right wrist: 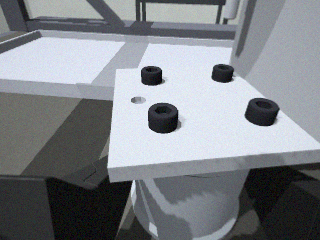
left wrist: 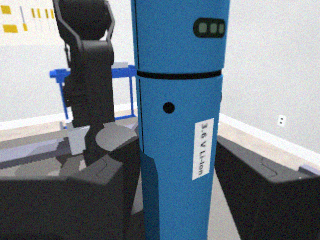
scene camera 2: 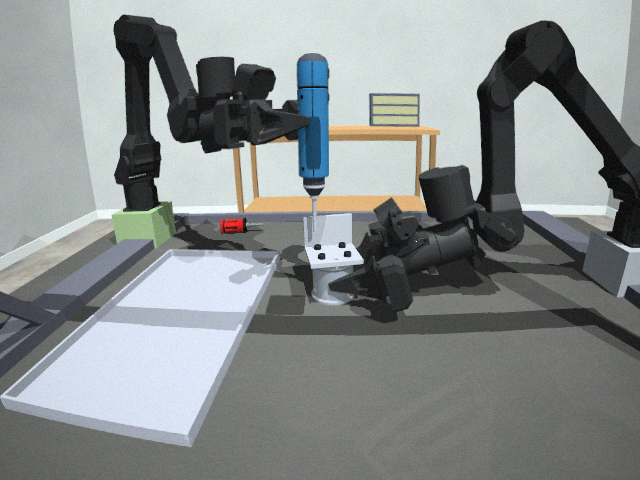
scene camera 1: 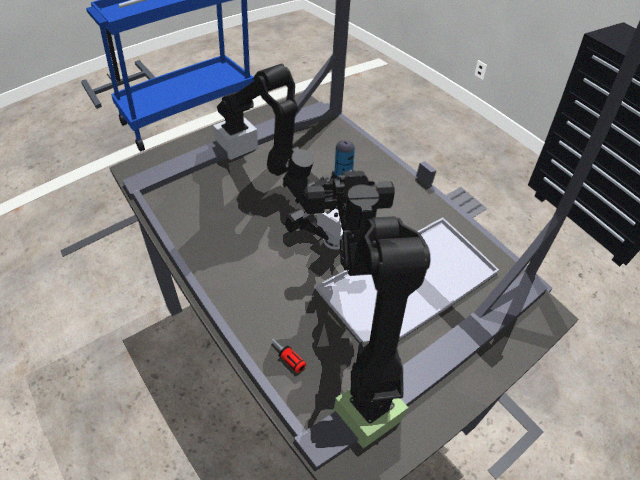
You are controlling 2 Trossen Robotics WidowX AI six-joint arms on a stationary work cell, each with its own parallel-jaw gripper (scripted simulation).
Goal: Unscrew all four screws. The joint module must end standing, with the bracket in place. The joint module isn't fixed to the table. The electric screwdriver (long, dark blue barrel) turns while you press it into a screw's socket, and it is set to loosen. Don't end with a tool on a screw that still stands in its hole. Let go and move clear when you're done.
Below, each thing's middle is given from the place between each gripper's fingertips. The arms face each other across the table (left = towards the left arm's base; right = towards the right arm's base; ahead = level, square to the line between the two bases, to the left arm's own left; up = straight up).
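The joint module (scene camera 2: 321, 293) has my right gripper 1 cm above it, 1 cm past it and 3 cm to the right of it, as I see it. Measured from my right hand, the white tray (scene camera 2: 146, 356) is 22 cm to the left, 13 cm behind and 3 cm below, while the white bracket (scene camera 2: 331, 229) is 4 cm above, 3 cm to the left and 1 cm behind.
As for my left hand, it is 1 cm past the white bracket, 5 cm to the left of it and 17 cm above it. From that same left hand I find the white tray 14 cm behind, 14 cm to the left and 24 cm below, and the joint module 2 cm behind, 22 cm below and 5 cm to the right.
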